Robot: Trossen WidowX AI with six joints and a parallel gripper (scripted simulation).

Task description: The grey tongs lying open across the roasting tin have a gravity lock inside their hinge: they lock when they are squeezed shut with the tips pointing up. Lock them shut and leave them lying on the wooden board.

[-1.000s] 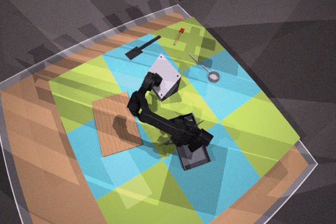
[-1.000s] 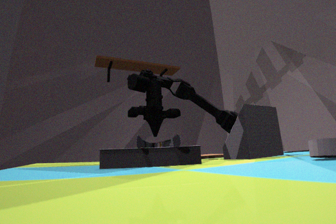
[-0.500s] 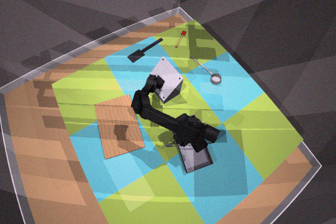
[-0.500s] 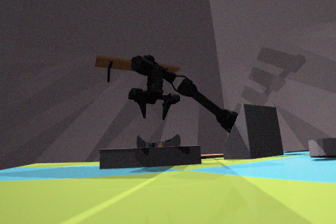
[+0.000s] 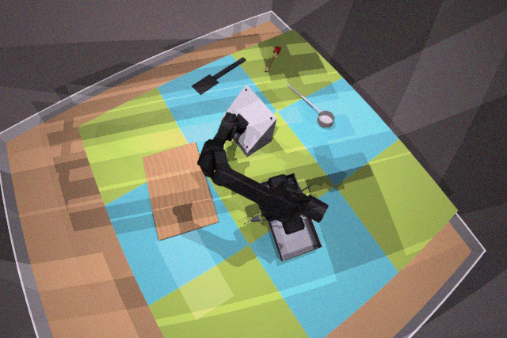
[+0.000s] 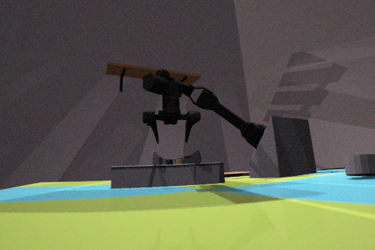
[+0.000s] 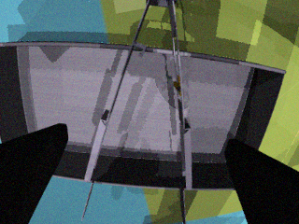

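Now: the yellow lock piece 30 mm behind my gripper tip, 10 mm to the right of it and 60 mm below it. Round my gripper tip: wooden board (340 mm behind, 230 mm to the right, 120 mm below); dark roasting tin (30 mm ahead, 20 mm to the left, 100 mm below); black spatula (700 mm behind, 250 mm to the left, 120 mm below).
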